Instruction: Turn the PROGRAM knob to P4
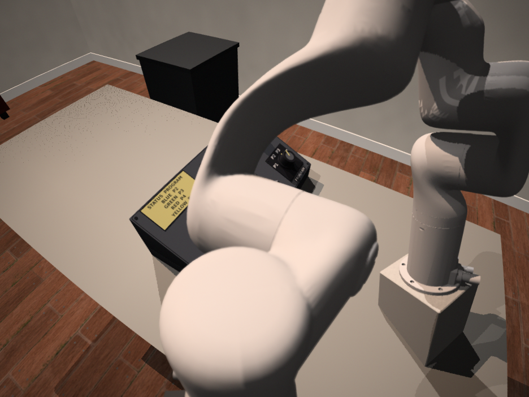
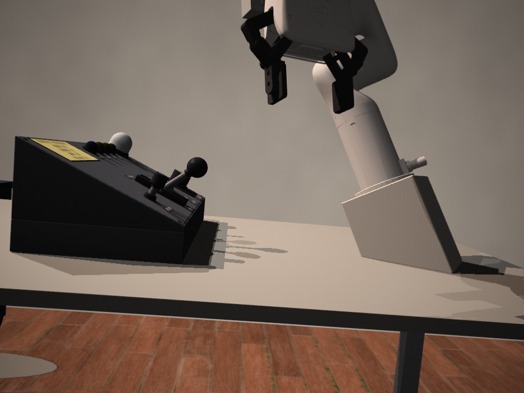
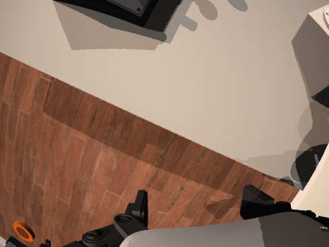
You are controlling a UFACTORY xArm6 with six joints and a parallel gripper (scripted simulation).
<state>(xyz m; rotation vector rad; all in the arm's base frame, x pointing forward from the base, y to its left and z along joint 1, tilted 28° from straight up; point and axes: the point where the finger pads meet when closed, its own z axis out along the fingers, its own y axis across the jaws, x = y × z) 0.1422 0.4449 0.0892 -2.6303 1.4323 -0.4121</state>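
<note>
Now: the black ball lever 210 mm ahead of my hand, 350 mm to the right of it and 130 mm below it. The rest, counted from my hand: check toggle 240 mm ahead, 470 mm to the right, 140 mm below; dark sloped console 270 mm ahead, 410 mm to the right, 160 mm below; mode knob 220 mm ahead, 230 mm to the right, 130 mm below.
</note>
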